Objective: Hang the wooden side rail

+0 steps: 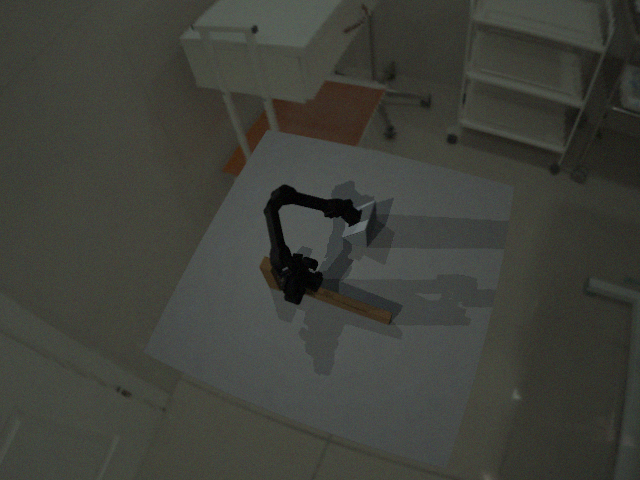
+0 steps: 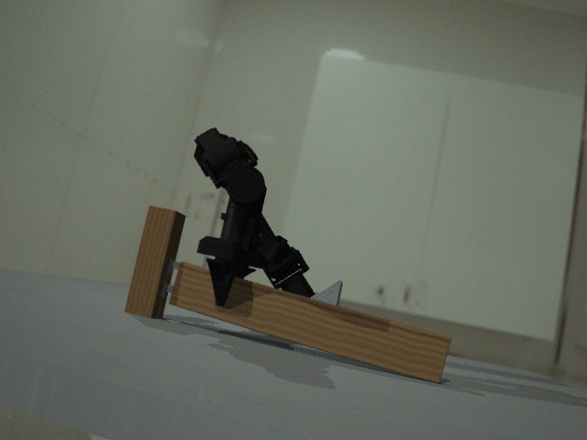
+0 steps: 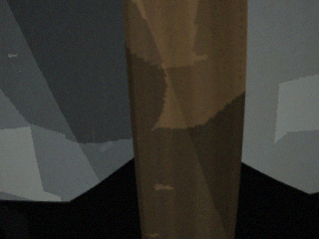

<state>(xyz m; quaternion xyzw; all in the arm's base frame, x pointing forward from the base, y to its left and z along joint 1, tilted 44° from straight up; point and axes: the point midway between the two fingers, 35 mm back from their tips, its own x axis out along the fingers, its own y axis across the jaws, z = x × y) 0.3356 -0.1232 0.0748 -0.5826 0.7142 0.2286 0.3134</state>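
The wooden headboard post is 2 cm behind my gripper tip, 13 cm to the right of it and 4 cm above it.
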